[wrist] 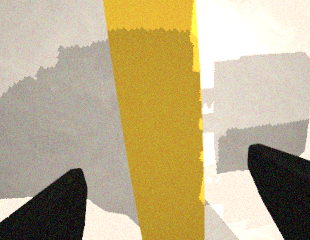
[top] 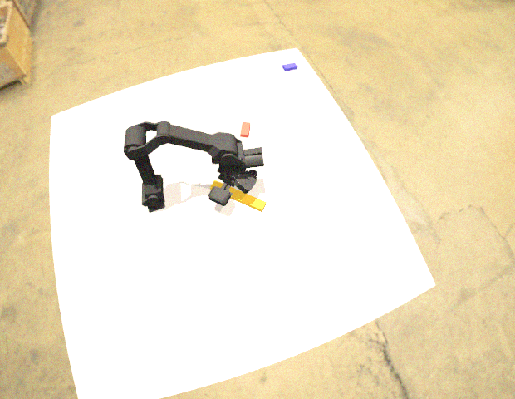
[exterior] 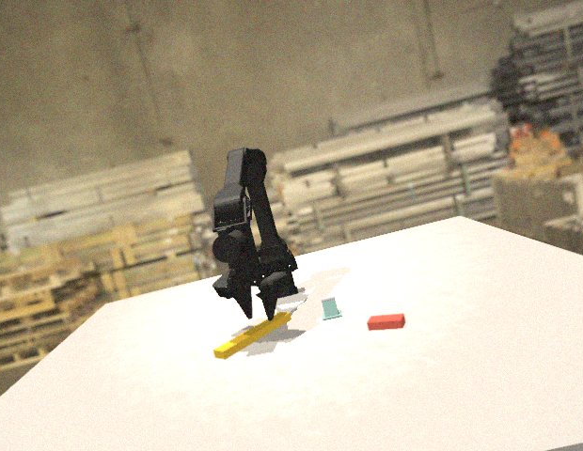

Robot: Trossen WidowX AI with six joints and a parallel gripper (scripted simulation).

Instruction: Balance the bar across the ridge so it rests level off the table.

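The yellow bar lies 20 mm to the right of my gripper tip, 20 mm below it and 20 mm ahead of it. Round my gripper tip: red block 250 mm to the left, 140 mm ahead, 20 mm below.
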